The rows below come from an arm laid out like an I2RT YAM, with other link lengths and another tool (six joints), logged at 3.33 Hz.
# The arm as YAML. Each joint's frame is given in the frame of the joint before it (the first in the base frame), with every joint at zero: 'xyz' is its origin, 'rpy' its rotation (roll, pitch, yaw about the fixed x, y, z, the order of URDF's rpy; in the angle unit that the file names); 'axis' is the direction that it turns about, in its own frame. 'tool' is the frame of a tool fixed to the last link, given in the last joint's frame.
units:
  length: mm
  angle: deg
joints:
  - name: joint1
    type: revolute
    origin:
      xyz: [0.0, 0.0, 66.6]
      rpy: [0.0, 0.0, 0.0]
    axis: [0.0, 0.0, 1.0]
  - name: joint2
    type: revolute
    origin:
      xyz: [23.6, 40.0, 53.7]
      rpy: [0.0, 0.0, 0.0]
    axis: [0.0, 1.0, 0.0]
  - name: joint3
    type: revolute
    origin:
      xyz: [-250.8, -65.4, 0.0]
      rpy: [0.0, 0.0, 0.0]
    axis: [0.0, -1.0, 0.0]
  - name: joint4
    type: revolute
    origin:
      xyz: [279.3, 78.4, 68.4]
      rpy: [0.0, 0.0, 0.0]
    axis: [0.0, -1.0, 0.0]
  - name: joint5
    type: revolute
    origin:
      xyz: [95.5, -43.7, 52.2]
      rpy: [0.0, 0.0, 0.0]
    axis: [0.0, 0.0, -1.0]
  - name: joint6
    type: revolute
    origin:
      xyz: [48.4, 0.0, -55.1]
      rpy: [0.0, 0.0, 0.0]
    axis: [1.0, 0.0, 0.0]
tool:
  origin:
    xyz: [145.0, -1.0, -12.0]
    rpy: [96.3, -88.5, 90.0]
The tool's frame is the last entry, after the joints.
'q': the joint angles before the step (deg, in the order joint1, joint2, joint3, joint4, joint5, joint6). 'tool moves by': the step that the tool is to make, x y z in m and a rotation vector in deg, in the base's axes. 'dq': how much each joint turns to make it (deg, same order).
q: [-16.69, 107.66, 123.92, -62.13, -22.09, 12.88]
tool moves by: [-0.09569, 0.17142, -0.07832, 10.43, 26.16, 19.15]
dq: [15.94, 2.29, -3.48, -21.50, -7.17, 0.17]
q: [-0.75, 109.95, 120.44, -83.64, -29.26, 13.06]
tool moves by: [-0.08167, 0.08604, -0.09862, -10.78, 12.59, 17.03]
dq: [17.18, 0.33, -15.89, 1.62, 8.79, -1.60]
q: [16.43, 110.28, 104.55, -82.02, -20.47, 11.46]
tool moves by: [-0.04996, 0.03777, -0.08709, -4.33, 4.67, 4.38]
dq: [9.00, 0.00, -17.16, 12.85, 2.38, 4.88]
